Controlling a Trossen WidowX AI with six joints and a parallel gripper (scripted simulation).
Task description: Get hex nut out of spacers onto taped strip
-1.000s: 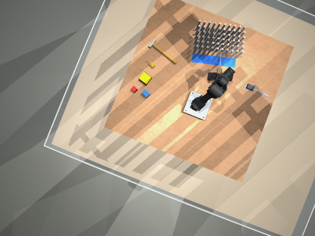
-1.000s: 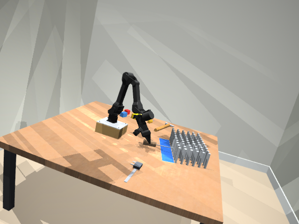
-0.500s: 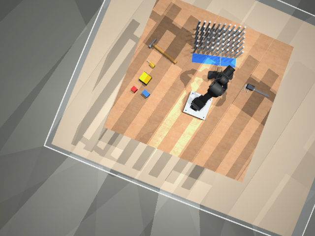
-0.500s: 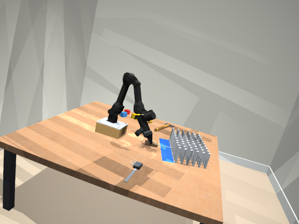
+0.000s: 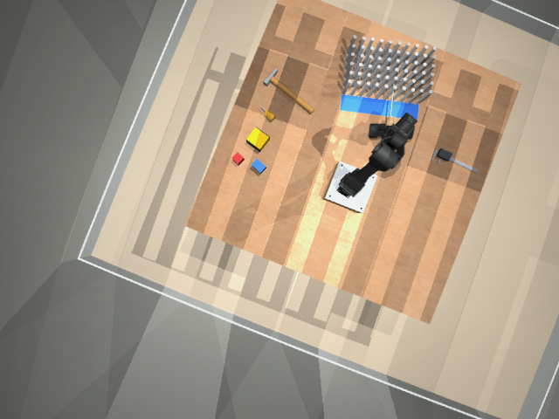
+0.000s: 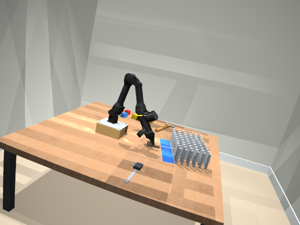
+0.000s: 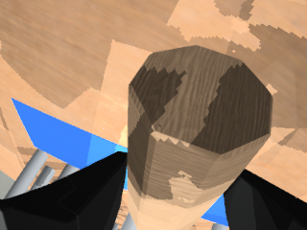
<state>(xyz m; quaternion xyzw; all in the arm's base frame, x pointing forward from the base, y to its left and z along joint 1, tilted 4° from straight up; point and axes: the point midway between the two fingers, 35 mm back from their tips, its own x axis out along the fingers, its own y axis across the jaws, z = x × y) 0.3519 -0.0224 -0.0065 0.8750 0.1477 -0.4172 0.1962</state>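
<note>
The blue taped strip lies 80 mm ahead of my gripper tip, 80 mm to the left of it and 40 mm below it. Also, from my gripper tip: blue cube 500 mm behind, 420 mm to the left, 20 mm below; then grey hex nut 250 mm ahead, 120 mm to the left, 30 mm below; then yellow screwdriver 260 mm behind, 520 mm to the left, 20 mm below.
</note>
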